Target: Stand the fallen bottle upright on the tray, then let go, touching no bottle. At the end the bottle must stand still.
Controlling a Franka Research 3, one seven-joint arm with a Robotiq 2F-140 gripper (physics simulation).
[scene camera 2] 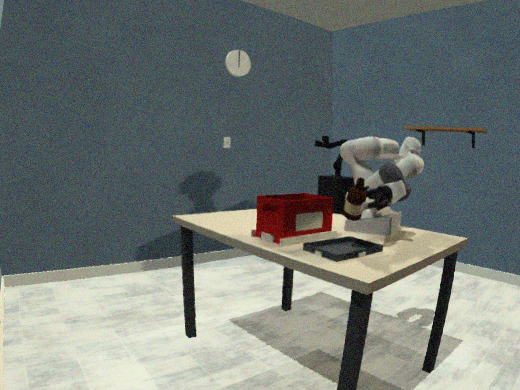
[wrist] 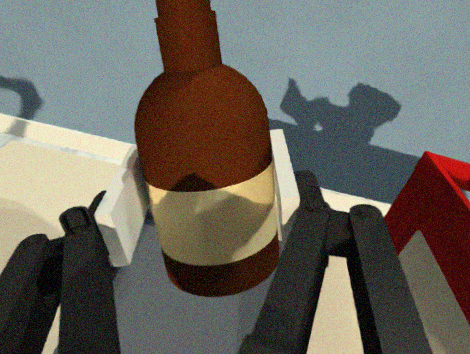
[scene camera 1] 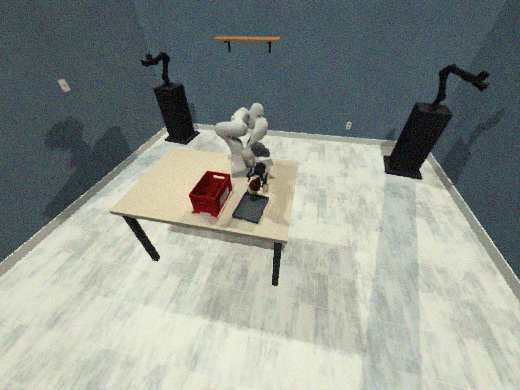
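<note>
The brown bottle (scene camera 1: 254,185) (scene camera 2: 354,202) (wrist: 205,150) with a cream label is held in the air, neck up, leaning slightly in the second scene view. My gripper (scene camera 1: 257,182) (scene camera 2: 361,202) (wrist: 209,159) is shut on it, with one pale fingertip pad on each side at the label. The dark shallow tray (scene camera 1: 250,208) (scene camera 2: 343,248) (wrist: 165,320) lies flat on the table. The bottle is above table height near the tray's arm-side edge, its base apart from the tray. Whether the base is over the tray I cannot tell. The bottle's top is cut off in the wrist view.
A red crate (scene camera 1: 202,204) (scene camera 2: 272,220) (wrist: 430,200) stands on the table (scene camera 1: 155,185) (scene camera 2: 225,225) beside the tray, with pale strips at its foot. The robot's base block (scene camera 2: 370,226) is behind the tray. Two black pedestals (scene camera 1: 174,112) (scene camera 1: 420,140) with arms stand beyond the table.
</note>
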